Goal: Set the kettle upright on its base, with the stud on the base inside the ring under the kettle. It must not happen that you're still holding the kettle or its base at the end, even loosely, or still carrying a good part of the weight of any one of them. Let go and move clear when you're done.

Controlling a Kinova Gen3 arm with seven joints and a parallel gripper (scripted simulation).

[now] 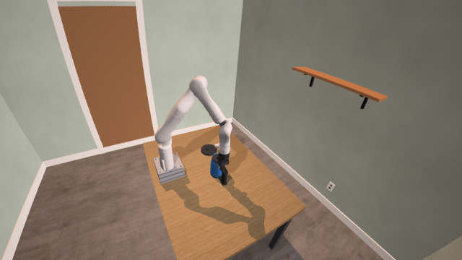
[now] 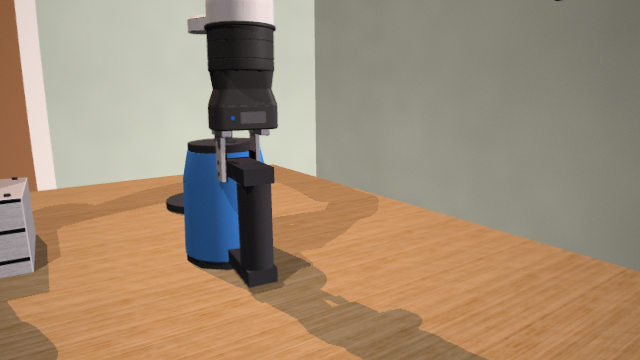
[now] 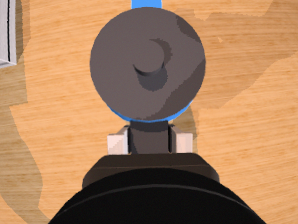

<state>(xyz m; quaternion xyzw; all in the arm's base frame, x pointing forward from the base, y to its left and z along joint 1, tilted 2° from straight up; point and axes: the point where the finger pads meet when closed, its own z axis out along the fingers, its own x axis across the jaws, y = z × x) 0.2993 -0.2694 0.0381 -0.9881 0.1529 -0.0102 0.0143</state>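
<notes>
Now: hand 50 mm above the blue kettle, 30 mm to the right of it and 10 mm short of it. From my hand the other things lie so: round black base 340 mm to the left, 140 mm ahead, 130 mm below.
</notes>
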